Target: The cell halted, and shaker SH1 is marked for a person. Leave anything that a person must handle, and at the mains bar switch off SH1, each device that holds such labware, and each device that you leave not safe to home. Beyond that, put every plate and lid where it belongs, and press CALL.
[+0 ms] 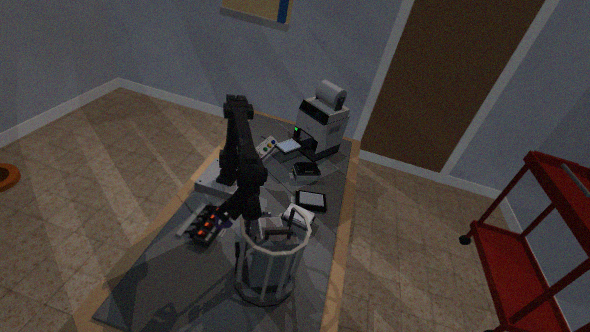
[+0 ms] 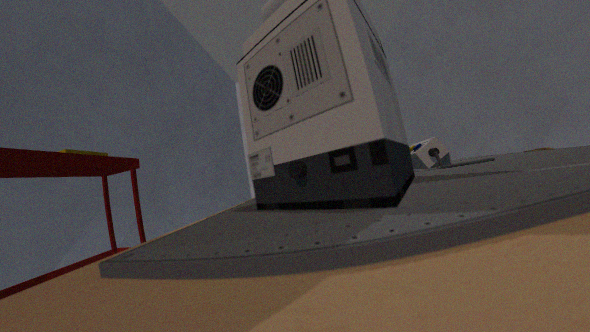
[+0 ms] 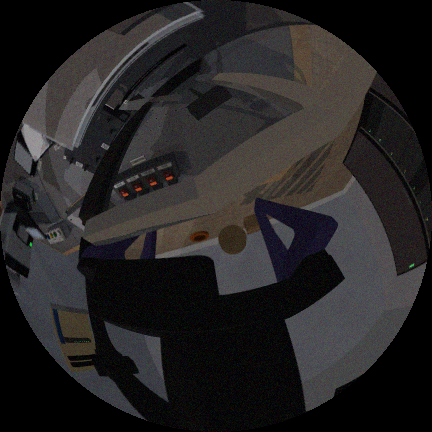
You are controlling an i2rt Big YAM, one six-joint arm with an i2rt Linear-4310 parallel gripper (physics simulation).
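Frame: origin at the arm's base, x ahead, y left, z up, level; centimetres.
Where they show: gripper, between the fingertips: (image 1: 224, 220); arm's base, origin of its link: (image 1: 228, 177).
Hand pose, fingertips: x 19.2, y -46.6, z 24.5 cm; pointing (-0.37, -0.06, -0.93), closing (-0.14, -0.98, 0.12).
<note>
Each offset is from my fingertips to the top centre of the thing. "pt": to the spot under its first point.
My gripper (image 1: 220, 224) (image 3: 204, 209), with dark purple fingers, is open and empty. It hangs above or beside the black mains bar {dz -22.9, dx -16.2, dy +15.9 cm} (image 1: 203, 235) (image 3: 147, 180); contact cannot be told. Several bar switches glow orange; their labels are unreadable. The panel with coloured buttons {dz -19.8, dx -11.4, dy +80.2 cm} (image 1: 266, 147) (image 2: 431, 153) (image 3: 55, 235) stands farther back. A pale plate-like piece {dz -16.7, dx +3.0, dy +82.1 cm} (image 1: 288, 145) lies on a holder beside the panel. A low device with a black top {dz -21.3, dx +18.1, dy +72.9 cm} (image 1: 306, 170), a black-framed pale rectangle {pt dz -25.2, dx +25.9, dy +51.6 cm} (image 1: 311, 199) and a white device {dz -20.0, dx +22.7, dy +34.1 cm} (image 1: 299, 215) stand along the right. SH1 and its mark cannot be made out.
A tall white instrument {dz +17.4, dx +17.1, dy +104.2 cm} (image 1: 321, 123) (image 2: 310, 110) stands at the back right. A round barred frame {dz +6.0, dx +17.4, dy +1.8 cm} (image 1: 272, 253) rises at the near end, partly hiding white and brown parts. The arm's pale base (image 1: 206, 184) is at the left. A red cart (image 1: 515, 260) (image 2: 65, 165) stands beyond the bench.
</note>
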